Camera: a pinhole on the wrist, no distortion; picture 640 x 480 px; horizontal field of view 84.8 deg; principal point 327.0 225.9 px. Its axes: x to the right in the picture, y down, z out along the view. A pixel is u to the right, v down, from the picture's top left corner.
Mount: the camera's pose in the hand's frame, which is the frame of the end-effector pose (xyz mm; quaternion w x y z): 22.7 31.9 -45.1 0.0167 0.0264 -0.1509 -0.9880
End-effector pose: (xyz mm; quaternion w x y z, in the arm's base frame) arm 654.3 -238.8 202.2 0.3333 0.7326 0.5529 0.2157
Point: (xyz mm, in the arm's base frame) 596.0 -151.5 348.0
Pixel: behind the camera
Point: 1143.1 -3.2 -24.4
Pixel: 35 276
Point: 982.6 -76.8 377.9
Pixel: outside the picture
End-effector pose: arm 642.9 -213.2 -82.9 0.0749 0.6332 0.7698 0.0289
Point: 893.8 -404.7 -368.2
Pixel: 507 207
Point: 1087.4 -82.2 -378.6
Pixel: 270 50
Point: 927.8 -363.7 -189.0
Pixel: 589 44
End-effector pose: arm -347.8 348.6 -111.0 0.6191 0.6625 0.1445 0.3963
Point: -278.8 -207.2 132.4
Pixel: 470 151
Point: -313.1 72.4 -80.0
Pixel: 534 274
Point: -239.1 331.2 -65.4
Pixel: 165 397
